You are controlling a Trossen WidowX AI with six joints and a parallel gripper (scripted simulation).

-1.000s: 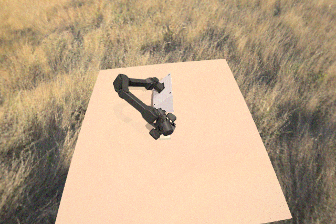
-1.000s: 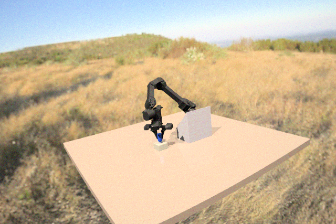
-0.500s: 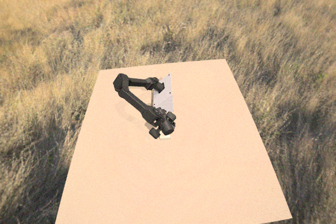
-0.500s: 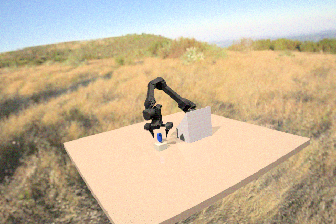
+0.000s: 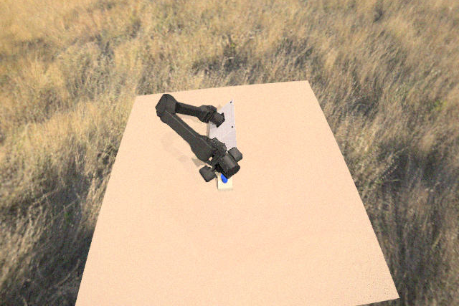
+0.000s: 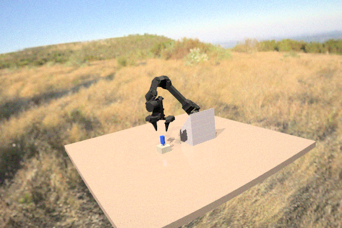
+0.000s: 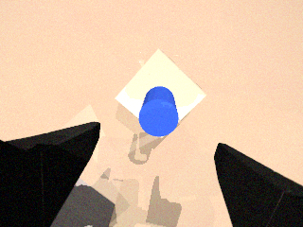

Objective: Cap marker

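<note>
My gripper tip is 6 cm above the blue marker cap.
</note>
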